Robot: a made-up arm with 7 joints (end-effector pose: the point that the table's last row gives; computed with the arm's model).
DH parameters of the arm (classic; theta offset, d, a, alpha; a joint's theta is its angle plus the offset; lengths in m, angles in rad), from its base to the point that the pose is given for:
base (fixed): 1.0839 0 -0.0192 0
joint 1: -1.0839 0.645 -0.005 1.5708
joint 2: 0 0.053 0 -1.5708
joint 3: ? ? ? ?
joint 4: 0 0.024 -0.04 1.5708
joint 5: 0 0.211 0.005 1.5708
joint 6: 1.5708 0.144 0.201 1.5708
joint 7: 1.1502 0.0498 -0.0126 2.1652
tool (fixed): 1.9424 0.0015 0 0
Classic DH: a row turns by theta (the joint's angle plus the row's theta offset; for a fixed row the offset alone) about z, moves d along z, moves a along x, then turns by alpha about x.
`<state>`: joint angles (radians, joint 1 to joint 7).
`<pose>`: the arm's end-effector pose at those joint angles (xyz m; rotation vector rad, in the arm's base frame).
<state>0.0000 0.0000 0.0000 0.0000 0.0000 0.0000 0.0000</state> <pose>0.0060 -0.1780 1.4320 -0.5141 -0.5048 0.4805</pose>
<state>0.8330 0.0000 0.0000 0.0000 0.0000 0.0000 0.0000</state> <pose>0.1202 -0.1142 1.4320 -0.2830 -0.7128 1.2746</pose>
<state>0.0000 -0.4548 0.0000 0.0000 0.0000 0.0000 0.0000</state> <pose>0.3497 -0.1780 1.3432 -0.3882 -0.0687 0.5777</pose>
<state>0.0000 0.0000 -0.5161 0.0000 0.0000 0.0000 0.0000</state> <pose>-0.0499 -0.1737 1.4320 -0.6195 -0.3533 -0.0133</pose>
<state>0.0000 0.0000 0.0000 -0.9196 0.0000 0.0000 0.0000</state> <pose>-0.3240 -0.1780 1.2824 -0.7260 -1.3829 0.2181</pose>
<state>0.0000 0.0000 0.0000 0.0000 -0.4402 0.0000 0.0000</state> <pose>-0.0554 -0.1884 1.4320 -0.6058 -0.3766 0.0593</pose>
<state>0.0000 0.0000 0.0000 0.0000 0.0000 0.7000 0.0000</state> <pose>-0.1324 -0.1780 1.4172 -0.6809 -1.1740 0.2893</pose>
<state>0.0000 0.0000 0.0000 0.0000 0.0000 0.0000 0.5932</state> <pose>0.0060 -0.1778 1.4394 0.0553 -0.6161 0.3084</pose>
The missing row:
joint 3: 0 0.379 0.006 -1.5708
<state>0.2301 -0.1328 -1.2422 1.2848 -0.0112 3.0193 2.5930</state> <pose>-0.0552 -0.1072 1.1451 0.8153 -1.9698 0.9869</pose>
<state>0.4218 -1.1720 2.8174 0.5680 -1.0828 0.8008 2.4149</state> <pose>0.7099 0.2016 1.0079 2.5036 1.6319 0.3549</pose>
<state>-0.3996 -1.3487 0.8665 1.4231 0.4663 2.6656 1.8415</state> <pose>0.3975 -0.3337 0.6063 1.9834 -0.9377 -1.1015</pose>
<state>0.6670 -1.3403 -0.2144 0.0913 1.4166 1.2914 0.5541</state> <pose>0.6718 0.2119 0.7448 1.4062 -0.1810 0.6992</pose>
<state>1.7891 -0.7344 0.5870 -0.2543 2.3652 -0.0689 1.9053</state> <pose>-0.1378 0.3617 1.3449 0.1406 -1.8473 -0.9695</pose>
